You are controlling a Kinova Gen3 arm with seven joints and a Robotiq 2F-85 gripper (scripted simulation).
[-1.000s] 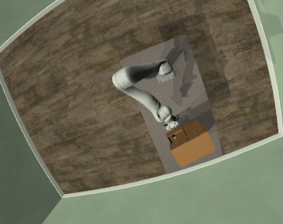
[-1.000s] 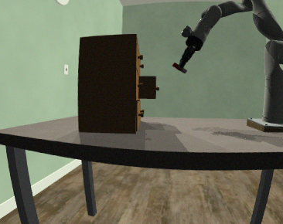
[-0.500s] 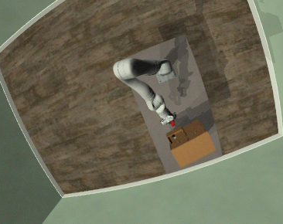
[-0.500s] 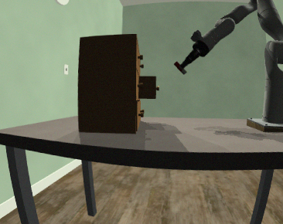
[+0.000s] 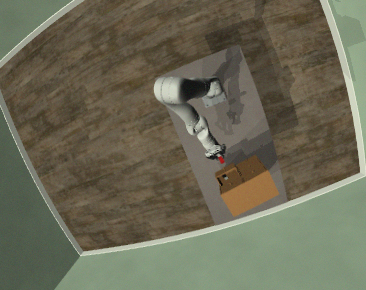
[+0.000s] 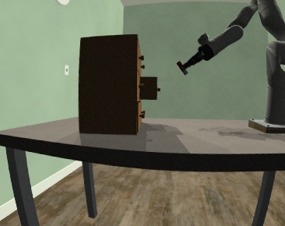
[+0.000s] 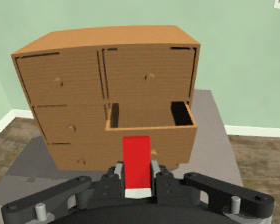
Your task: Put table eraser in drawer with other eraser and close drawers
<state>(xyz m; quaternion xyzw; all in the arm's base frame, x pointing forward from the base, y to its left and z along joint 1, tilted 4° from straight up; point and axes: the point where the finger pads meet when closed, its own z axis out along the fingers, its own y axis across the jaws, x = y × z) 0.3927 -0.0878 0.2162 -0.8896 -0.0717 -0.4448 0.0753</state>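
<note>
Right now my hand is 10 mm short of the red eraser and 10 mm above it. Round my hand: dark eraser 190 mm ahead, 10 mm to the right, 140 mm below.
</note>
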